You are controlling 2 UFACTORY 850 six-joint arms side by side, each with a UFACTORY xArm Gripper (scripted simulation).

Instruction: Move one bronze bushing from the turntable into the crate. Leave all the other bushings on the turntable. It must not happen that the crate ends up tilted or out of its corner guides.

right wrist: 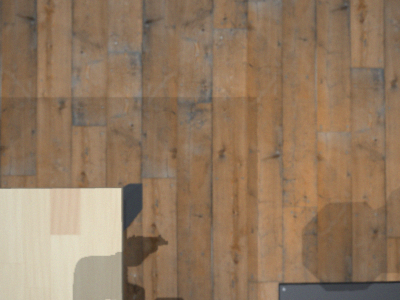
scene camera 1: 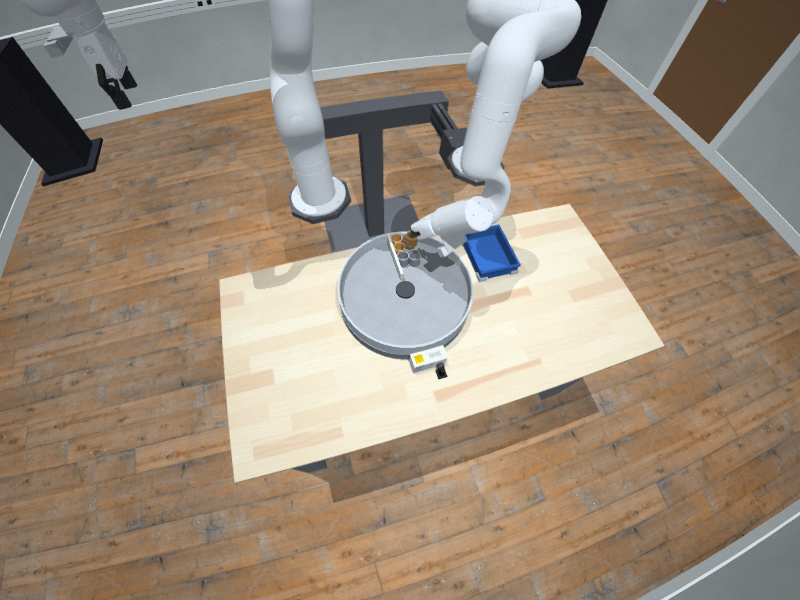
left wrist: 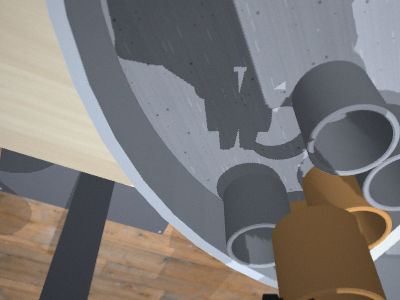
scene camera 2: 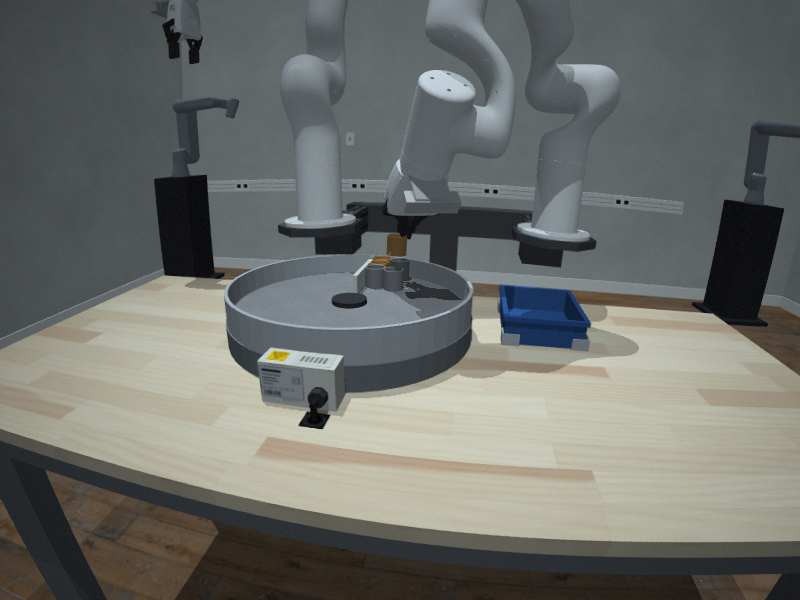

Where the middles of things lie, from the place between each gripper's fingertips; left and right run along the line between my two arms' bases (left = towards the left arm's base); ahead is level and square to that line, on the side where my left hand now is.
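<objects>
Blue crate (scene camera 2: 525, 305): 60 mm ahead of my left hand, 260 mm to the left of it, 140 mm below it. Grey turntable (scene camera 1: 431, 300): 80 mm to the right of my left hand, 140 mm ahead, 110 mm below.
Grey turntable: 540 mm below my right hand (scene camera 1: 128, 97), 430 mm ahead of it, 580 mm to the left of it. Blue crate: 920 mm to the left of my right hand, 360 mm ahead, 570 mm below.
</objects>
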